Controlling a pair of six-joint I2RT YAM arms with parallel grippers.
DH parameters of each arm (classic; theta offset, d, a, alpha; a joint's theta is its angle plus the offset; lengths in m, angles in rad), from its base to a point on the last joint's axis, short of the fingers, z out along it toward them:
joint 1: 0 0.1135 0.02 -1.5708
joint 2: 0 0 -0.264 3.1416
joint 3: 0.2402 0 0.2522 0
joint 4: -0.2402 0 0.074 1.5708
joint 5: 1.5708 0 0 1.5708
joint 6: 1.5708 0.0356 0 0
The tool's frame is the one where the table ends.
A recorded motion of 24 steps. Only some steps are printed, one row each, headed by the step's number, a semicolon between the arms.
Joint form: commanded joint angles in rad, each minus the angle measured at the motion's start. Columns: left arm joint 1, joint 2, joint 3, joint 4, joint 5, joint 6; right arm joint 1, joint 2, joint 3, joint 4, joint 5, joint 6.
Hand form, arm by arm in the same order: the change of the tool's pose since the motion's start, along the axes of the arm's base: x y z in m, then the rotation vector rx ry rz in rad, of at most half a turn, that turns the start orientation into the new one. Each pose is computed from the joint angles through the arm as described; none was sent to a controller.
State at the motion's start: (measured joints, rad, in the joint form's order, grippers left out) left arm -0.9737 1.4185 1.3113 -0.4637 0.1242 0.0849; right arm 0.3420 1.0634 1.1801 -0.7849 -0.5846 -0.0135
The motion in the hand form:
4: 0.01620 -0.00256 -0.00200 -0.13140 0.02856 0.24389; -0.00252 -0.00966 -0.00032 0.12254 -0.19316 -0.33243
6: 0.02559 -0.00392 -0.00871 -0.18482 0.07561 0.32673; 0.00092 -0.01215 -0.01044 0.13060 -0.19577 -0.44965
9: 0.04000 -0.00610 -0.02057 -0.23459 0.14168 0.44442; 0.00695 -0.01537 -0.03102 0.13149 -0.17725 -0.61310
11: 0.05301 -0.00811 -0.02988 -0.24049 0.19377 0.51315; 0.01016 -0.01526 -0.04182 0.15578 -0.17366 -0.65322
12: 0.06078 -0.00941 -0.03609 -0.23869 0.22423 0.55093; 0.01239 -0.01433 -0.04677 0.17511 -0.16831 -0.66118
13: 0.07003 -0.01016 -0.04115 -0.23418 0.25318 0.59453; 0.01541 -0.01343 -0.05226 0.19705 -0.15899 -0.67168
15: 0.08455 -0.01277 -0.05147 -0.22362 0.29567 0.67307; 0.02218 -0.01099 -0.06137 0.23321 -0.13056 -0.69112
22: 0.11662 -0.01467 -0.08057 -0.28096 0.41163 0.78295; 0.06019 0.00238 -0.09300 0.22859 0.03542 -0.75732
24: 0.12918 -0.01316 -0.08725 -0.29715 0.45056 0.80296; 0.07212 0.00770 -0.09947 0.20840 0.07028 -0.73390
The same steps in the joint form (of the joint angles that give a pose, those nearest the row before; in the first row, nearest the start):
4: 0.0204 0.0161 -0.0325 0.1508 -0.1456 -0.1965; 0.0016 -0.1314 -0.1715 0.3657 0.2685 0.2276
6: 0.0380 0.0360 -0.0487 0.2040 -0.1707 -0.2879; 0.0018 -0.1423 -0.2244 0.4278 0.3719 0.2853
9: 0.0632 0.0758 -0.0586 0.2501 -0.2116 -0.4060; 0.0016 -0.1450 -0.3062 0.5020 0.5145 0.3651
11: 0.0873 0.1191 -0.0428 0.2468 -0.2221 -0.4714; 0.0017 -0.1431 -0.3545 0.5655 0.5425 0.4011
12: 0.1011 0.1470 -0.0315 0.2406 -0.2262 -0.5063; 0.0024 -0.1372 -0.3757 0.6009 0.5432 0.4212
13: 0.1182 0.1781 -0.0105 0.2248 -0.2327 -0.5403; 0.0016 -0.1273 -0.3968 0.6391 0.5432 0.4459
15: 0.1402 0.2342 0.0245 0.1999 -0.2556 -0.5981; 0.0017 -0.0979 -0.4224 0.6961 0.5430 0.4951
22: 0.1978 0.3429 0.0442 0.2572 -0.2258 -0.7341; 0.0016 0.1086 -0.3943 0.7481 0.5490 0.6109
24: 0.2240 0.3787 0.0643 0.2646 -0.1968 -0.7643; 0.0016 0.1746 -0.3650 0.7486 0.5212 0.6050

